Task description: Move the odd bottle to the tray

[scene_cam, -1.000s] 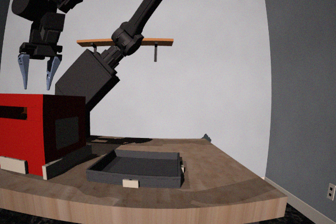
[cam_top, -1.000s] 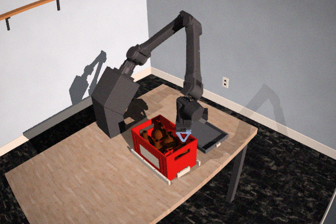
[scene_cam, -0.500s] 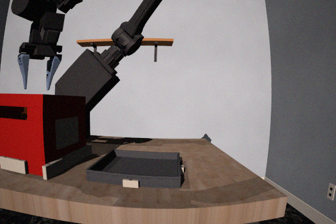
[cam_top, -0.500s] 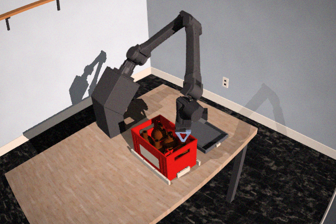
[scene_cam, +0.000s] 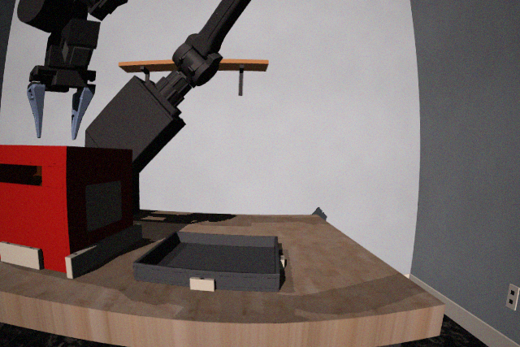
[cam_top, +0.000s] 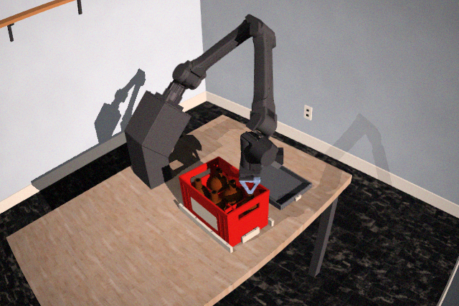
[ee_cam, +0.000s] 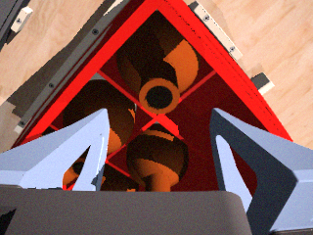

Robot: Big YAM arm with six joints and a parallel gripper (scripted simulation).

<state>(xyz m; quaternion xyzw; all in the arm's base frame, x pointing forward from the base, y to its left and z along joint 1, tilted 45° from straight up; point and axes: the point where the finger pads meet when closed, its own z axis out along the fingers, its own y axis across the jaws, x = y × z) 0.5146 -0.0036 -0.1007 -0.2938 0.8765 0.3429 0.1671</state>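
Right now the red crate is 11 cm below my hand, 10 cm behind it and 4 cm to the right of it. Also, from my hand: dark grey tray (24 cm to the left, 18 cm below, 8 cm behind).
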